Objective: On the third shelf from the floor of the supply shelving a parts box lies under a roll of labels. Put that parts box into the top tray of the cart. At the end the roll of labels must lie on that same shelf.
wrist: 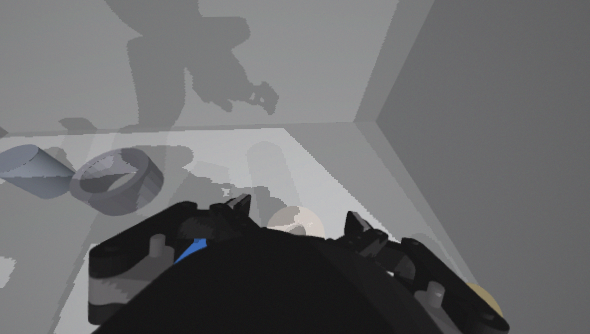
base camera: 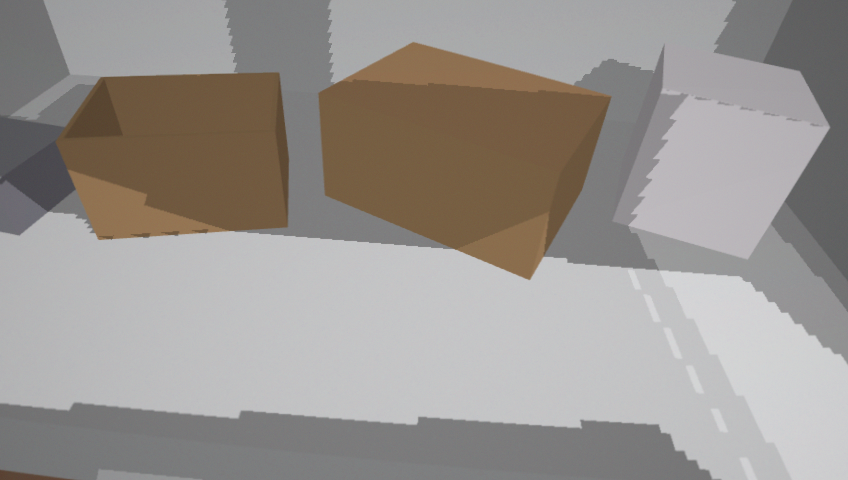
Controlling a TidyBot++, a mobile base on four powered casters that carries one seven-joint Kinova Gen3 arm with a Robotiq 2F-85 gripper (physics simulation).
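Places are measured from the arm's base along level axes (x left, y down, z back), in centimetres.
Pixels of known places: gripper, fingertip midpoint: (wrist: pixel 297 213).
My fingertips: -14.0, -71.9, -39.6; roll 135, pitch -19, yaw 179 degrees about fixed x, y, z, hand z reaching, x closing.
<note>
For each thing: its top centre in the pictures, then the offset to it from my fingertips, as dx, dy, dz. "pt": a spot on its surface instead.
- blue parts box at its top centre: (wrist: pixel 193 247) +12.0, +8.5, -1.4
- grey ring at its top centre: (wrist: pixel 111 171) +25.4, +7.7, -14.3
- blue-grey cylinder at its top centre: (wrist: pixel 13 157) +37.7, +5.5, -16.8
- yellowish round thing at its top centre: (wrist: pixel 480 307) -20.6, +10.0, +10.8
- open brown box at its top centre: (base camera: pixel 180 102) +31.2, +95.0, -8.6
- white box at its top centre: (base camera: pixel 737 78) -13.9, +91.0, -10.9
- dark grey object at a spot on its surface: (base camera: pixel 35 172) pt +43.5, +100.3, -5.7
My gripper (wrist: pixel 297 213) is open and empty in the wrist view, above the shelf surface. The pale roll of labels (wrist: pixel 286 216) lies flat on the shelf, beyond and below the fingertips; its lower part is hidden by the gripper body. A small piece of the blue parts box (wrist: pixel 193 249) shows through the left finger linkage, to the left of the roll; the rest is hidden behind the gripper. The cart does not show in either view.
A grey ring (wrist: pixel 145 186) and a blue-grey cylinder (wrist: pixel 47 186) lie left. A yellowish round thing (wrist: pixel 486 298) is near the right side wall (wrist: pixel 490 125). The base camera shows an open brown box (base camera: pixel 196 172), another brown box (base camera: pixel 440 160), a white box (base camera: pixel 720 166) and a dark grey object (base camera: pixel 35 172).
</note>
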